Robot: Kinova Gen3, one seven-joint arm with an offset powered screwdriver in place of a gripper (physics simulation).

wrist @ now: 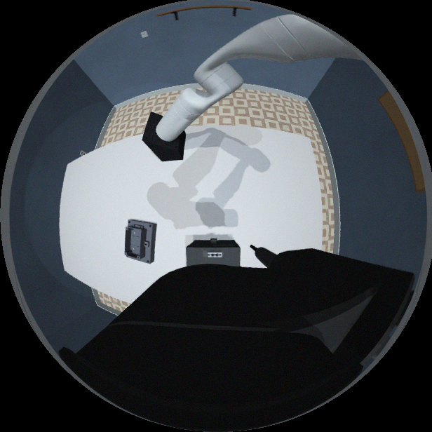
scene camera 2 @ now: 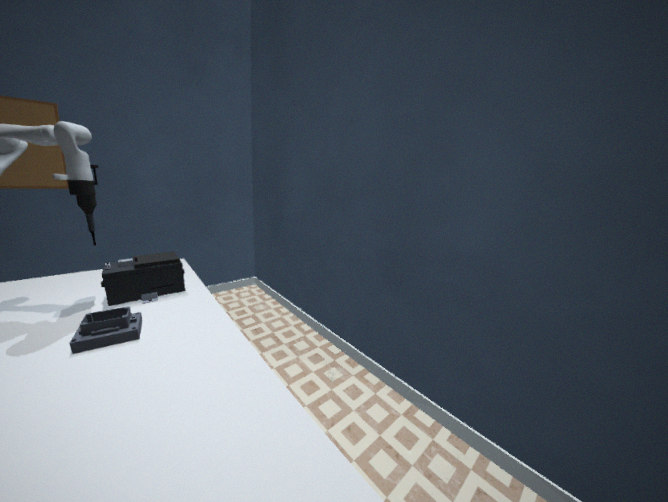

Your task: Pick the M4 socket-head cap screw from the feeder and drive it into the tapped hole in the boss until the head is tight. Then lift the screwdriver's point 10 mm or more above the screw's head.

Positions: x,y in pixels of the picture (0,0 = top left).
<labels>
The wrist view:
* black screw feeder: 194,254
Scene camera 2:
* black screw feeder: 128,288
</labels>
